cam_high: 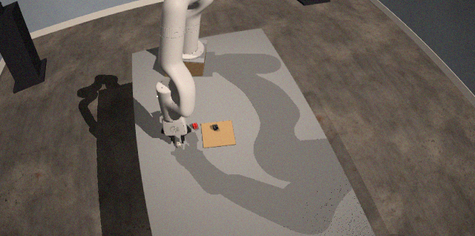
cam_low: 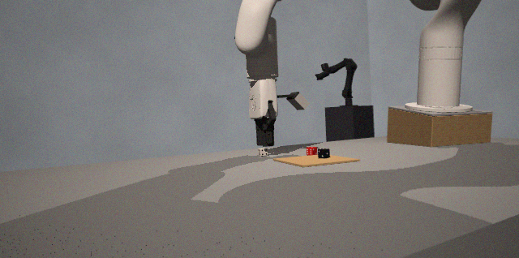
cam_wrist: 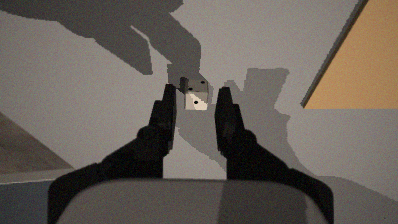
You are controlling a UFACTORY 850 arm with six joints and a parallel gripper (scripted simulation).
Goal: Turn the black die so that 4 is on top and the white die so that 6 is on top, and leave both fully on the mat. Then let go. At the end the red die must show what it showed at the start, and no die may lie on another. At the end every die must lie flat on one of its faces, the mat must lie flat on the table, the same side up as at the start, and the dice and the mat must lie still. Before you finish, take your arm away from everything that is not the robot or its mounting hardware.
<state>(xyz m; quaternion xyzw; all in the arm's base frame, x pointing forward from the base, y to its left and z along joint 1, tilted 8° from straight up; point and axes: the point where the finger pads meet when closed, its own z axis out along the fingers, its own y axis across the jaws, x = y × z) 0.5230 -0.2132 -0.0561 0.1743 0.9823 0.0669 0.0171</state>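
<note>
Right now the white die is 40 mm below my hand and 10 mm ahead of it. Also, from my hand: tan mat (180 mm to the left, 40 mm below, 10 mm ahead); red die (100 mm to the left, 70 mm behind, 40 mm below); black die (180 mm to the left, 30 mm below, 20 mm behind).
</note>
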